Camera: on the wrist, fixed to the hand. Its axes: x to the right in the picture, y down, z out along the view.
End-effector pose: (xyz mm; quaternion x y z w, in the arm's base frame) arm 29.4 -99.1 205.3 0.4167 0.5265 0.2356 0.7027
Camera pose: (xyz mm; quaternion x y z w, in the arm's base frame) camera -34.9 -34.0 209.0 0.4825 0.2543 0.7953 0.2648
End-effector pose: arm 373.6 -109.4 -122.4 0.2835 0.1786 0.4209 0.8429
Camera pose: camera 325.8 -45.8 -167.7 0.0981 0.1057 0.9375 0.3167
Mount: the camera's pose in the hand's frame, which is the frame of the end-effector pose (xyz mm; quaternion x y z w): 26.6 31.5 -81.8 -0.1301 0.2570 0.6445 0.7083
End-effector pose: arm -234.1 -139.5 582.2 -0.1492 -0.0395 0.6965 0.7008
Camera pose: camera -242.2 -126.3 491.9 -0.4013 0.1577 0.9015 0.0382
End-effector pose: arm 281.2 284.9 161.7 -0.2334 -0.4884 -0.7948 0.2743
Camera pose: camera 274.0 193.7 165.3 -0.3115 -0.0216 -0.5097 0.8017
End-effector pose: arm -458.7 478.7 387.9 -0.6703 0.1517 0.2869 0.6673
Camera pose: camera -441.3 401.2 342.3 -0.5376 0.6736 0.4808 0.1616
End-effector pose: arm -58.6 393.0 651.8 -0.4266 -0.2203 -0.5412 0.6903
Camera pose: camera -33.6 312.0 617.0 -0.3949 0.3667 -0.0767 0.8389
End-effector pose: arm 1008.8 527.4 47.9 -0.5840 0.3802 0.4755 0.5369
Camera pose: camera 997.6 444.1 11.5 0.3607 -0.7218 -0.5822 0.0999
